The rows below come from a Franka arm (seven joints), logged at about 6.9 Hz.
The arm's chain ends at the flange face. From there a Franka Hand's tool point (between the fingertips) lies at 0.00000 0.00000 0.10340 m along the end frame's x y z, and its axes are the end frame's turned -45 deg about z.
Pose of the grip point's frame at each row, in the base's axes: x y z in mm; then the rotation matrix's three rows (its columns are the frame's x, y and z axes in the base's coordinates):
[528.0 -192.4 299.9], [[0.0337 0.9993 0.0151], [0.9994 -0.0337 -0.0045], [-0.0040 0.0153 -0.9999]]
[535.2 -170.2 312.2], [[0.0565 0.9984 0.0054], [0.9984 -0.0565 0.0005], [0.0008 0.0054 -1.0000]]
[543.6 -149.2 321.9], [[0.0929 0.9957 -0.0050], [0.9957 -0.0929 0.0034], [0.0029 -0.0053 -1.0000]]
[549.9 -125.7 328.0], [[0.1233 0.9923 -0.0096], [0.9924 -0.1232 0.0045], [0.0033 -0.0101 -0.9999]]
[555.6 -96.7 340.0], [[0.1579 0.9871 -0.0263], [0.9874 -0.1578 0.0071], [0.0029 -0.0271 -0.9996]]
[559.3 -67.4 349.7], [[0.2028 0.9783 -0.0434], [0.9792 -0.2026 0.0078], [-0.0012 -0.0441 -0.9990]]
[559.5 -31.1 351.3], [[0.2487 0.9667 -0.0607], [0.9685 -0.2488 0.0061], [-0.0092 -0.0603 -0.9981]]
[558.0 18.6 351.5], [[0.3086 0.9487 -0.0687], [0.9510 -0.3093 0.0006], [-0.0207 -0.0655 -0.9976]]
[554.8 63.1 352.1], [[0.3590 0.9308 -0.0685], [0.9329 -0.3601 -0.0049], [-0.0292 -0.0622 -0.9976]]
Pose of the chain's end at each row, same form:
[526.4 -191.9 403.3], [[0.7304 0.6828 0.0151], [0.6829 -0.7305 -0.0045], [0.0080 0.0136 -0.9999]]
[534.6 -170.3 415.6], [[0.7459 0.6660 0.0054], [0.6660 -0.7459 0.0005], [0.0044 0.0033 -1.0000]]
[544.1 -149.6 425.3], [[0.7698 0.6384 -0.0050], [0.6384 -0.7698 0.0034], [-0.0017 -0.0058 -1.0000]]
[550.9 -126.2 431.4], [[0.7888 0.6145 -0.0096], [0.6146 -0.7888 0.0045], [-0.0048 -0.0095 -0.9999]]
[558.3 -97.4 443.4], [[0.8096 0.5863 -0.0263], [0.5866 -0.8098 0.0071], [-0.0171 -0.0212 -0.9996]]
[563.8 -68.2 453.0], [[0.8352 0.5484 -0.0434], [0.5491 -0.8357 0.0078], [-0.0320 -0.0303 -0.9990]]
[565.8 -31.7 454.5], [[0.8594 0.5077 -0.0607], [0.5089 -0.8608 0.0061], [-0.0491 -0.0361 -0.9981]]
[565.1 18.5 454.7], [[0.8890 0.4526 -0.0687], [0.4538 -0.8912 0.0006], [-0.0610 -0.0317 -0.9976]]
[561.9 63.6 455.3], [[0.9120 0.4043 -0.0685], [0.4050 -0.9143 -0.0049], [-0.0646 -0.0233 -0.9976]]

